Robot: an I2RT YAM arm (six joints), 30 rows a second.
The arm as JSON. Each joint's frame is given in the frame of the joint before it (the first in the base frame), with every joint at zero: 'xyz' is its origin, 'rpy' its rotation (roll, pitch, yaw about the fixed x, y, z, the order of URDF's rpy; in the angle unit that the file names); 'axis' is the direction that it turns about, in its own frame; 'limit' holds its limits. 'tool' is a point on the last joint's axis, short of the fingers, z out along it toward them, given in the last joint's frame.
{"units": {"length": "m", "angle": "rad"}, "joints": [
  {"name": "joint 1", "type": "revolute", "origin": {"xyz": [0.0, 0.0, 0.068], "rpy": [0.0, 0.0, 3.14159]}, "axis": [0.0, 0.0, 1.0], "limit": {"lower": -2.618, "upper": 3.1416}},
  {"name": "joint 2", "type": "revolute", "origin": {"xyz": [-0.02, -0.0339, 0.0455], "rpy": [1.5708, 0.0, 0.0]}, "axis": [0.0, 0.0, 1.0], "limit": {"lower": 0.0, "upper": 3.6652}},
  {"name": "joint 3", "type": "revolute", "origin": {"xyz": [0.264, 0.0, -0.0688], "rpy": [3.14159, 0.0, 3.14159]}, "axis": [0.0, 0.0, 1.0], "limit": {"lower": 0.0, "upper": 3.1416}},
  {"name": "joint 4", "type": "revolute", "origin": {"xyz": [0.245, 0.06, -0.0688], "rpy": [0.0, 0.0, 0.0]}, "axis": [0.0, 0.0, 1.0], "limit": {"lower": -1.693, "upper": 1.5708}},
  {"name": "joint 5", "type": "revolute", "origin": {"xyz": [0.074, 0.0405, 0.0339], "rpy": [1.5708, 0.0, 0.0]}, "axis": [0.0, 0.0, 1.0], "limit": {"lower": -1.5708, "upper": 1.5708}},
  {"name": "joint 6", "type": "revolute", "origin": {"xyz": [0.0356, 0.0, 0.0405], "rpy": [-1.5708, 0.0, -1.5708]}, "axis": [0.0, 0.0, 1.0], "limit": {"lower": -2.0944, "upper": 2.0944}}
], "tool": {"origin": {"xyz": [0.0, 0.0, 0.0], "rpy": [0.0, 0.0, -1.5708]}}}
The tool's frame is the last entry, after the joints.
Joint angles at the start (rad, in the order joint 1, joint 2, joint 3, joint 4, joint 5, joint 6): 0.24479 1.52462 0.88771 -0.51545 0.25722 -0.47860
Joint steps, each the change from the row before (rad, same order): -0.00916 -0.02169 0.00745 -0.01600 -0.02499 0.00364; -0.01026 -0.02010 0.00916 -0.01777 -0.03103 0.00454; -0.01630 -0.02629 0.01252 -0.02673 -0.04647 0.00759; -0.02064 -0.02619 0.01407 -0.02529 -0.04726 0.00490; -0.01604 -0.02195 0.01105 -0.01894 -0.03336 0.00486; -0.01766 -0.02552 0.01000 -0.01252 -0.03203 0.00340; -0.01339 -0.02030 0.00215 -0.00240 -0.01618 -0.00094; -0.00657 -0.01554 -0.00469 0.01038 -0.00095 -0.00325; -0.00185 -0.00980 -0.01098 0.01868 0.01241 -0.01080; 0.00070 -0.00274 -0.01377 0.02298 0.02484 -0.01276; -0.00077 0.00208 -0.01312 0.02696 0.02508 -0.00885; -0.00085 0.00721 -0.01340 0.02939 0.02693 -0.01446; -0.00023 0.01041 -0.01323 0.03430 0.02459 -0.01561; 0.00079 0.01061 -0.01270 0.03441 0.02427 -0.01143; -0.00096 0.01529 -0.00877 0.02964 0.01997 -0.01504
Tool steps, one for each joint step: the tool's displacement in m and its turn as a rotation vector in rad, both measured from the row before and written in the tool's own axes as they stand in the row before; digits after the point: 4 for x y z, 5 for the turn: 0.0005 -0.0036 -0.0063 -0.01392 -0.01927 0.01492; 0.0003 -0.0036 -0.0063 -0.01956 -0.02036 0.01609; 0.0009 -0.0048 -0.0084 -0.03100 -0.02602 0.02418; 0.0009 -0.0057 -0.0089 -0.02856 -0.02804 0.02517; 0.0005 -0.0043 -0.0077 -0.01775 -0.02285 0.02032; 0.0003 -0.0046 -0.0086 -0.01164 -0.03016 0.02024; 0.0008 -0.0032 -0.0059 -0.00006 -0.02184 0.01137; 0.0007 -0.0017 -0.0034 0.01138 -0.01790 0.00293; 0.0011 -0.0005 -0.0006 0.01973 -0.00970 -0.00869; 0.0014 0.0000 0.0018 0.02723 0.00044 -0.01275; 0.0012 -0.0004 0.0030 0.02801 0.00147 -0.00733; 0.0012 -0.0003 0.0043 0.02824 0.00535 -0.01288; 0.0007 0.0000 0.0051 0.02673 0.00282 -0.01408; 0.0005 0.0003 0.0049 0.02616 0.00228 -0.01040; 0.0004 0.0001 0.0055 0.02039 0.00586 -0.01331
